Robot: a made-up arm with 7 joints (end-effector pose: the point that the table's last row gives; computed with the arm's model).
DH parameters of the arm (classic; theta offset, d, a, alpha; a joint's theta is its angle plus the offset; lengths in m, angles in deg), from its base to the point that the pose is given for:
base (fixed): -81.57 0 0.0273 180
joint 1: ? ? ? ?
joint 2: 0 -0.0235 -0.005 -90
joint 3: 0 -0.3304 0.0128 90
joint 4: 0 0.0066 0.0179 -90
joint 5: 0 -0.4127 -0.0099 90
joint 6: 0 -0.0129 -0.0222 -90
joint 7: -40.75 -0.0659 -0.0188 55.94
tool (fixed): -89.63 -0.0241 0 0
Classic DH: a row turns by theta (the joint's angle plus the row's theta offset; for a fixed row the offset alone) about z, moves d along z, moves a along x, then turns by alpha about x.
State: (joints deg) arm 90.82 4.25 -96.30 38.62 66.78 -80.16 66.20
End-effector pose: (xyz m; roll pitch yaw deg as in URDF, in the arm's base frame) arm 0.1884 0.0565 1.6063 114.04 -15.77 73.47
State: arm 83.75 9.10 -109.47 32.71 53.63 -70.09 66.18
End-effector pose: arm 0.1159 0.0277 1.6549 116.89 -34.95 98.34
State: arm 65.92 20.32 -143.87 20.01 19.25 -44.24 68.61
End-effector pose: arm 0.0821 -0.1762 1.6972 100.55 -63.52 -169.77
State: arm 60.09 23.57 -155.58 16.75 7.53 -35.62 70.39
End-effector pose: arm 0.1252 -0.2269 1.6910 95.85 -63.17 -137.77
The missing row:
joint 1: -81.57 -0.9473 -0.0204 90
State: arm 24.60 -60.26 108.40 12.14 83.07 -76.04 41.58
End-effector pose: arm -0.6023 0.1177 1.3620 164.57 -39.11 -97.30
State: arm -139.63 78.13 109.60 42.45 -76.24 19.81 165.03
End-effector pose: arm -0.2512 0.6536 1.2094 123.55 16.57 61.58
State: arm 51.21 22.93 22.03 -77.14 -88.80 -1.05 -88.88
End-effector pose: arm -0.0263 0.2486 1.5496 -70.75 -53.52 143.71
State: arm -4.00 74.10 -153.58 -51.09 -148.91 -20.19 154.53
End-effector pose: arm 0.7286 -0.1046 0.8526 90.03 22.44 -37.26
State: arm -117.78 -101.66 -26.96 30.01 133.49 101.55 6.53
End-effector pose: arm 0.3273 -0.7204 0.9531 21.26 -13.59 9.54
